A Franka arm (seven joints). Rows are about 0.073 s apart.
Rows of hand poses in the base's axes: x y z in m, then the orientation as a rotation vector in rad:
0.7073, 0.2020, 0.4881, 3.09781, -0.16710, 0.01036
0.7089, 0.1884, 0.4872, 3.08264, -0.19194, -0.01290
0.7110, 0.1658, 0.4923, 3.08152, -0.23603, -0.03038
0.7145, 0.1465, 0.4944, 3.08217, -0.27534, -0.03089
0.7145, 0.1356, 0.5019, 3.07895, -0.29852, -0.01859
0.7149, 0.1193, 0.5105, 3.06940, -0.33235, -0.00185
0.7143, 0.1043, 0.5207, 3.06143, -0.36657, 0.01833
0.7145, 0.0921, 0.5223, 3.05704, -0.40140, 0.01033
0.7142, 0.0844, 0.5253, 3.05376, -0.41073, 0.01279
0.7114, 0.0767, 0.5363, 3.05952, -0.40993, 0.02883
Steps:
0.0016, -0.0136, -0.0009, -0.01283, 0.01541, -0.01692
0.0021, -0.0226, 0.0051, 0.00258, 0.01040, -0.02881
0.0035, -0.0193, 0.0021, 0.00361, -0.00062, -0.02533
0.0000, -0.0109, 0.0075, -0.00204, -0.00815, -0.01491
0.0004, -0.0163, 0.0086, -0.00731, -0.01070, -0.02210
-0.0006, -0.0150, 0.0102, -0.00546, -0.01318, -0.02225
0.0002, -0.0122, 0.0016, 0.00061, 0.00448, -0.02290
-0.0003, -0.0077, 0.0030, -0.00221, -0.00151, -0.00624
-0.0028, -0.0077, 0.0110, 0.00428, -0.01101, 0.00135

